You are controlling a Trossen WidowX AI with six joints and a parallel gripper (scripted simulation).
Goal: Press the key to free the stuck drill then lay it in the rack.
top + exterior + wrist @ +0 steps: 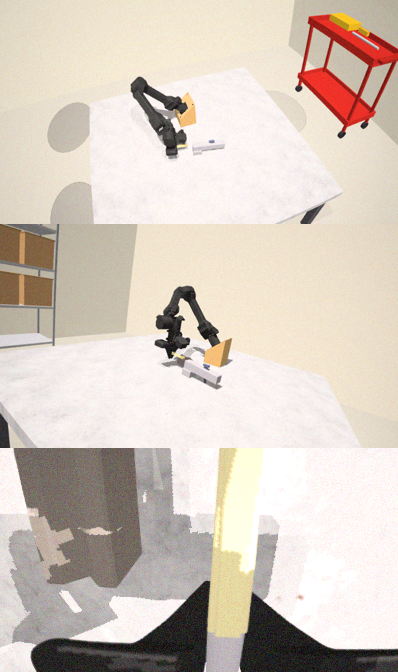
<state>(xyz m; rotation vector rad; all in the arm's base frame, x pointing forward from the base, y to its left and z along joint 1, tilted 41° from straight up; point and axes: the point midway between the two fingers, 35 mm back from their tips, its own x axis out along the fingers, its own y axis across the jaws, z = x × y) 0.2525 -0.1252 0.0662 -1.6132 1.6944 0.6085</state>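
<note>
My gripper tip is now 40 mm to the right of the drill, 30 mm below it and 10 mm short of it. The rest, counted from my gripper tip: rack (60 mm behind, 50 mm to the left, 10 mm below); then blue key (220 mm to the left, 40 mm ahead, 20 mm above).
</note>
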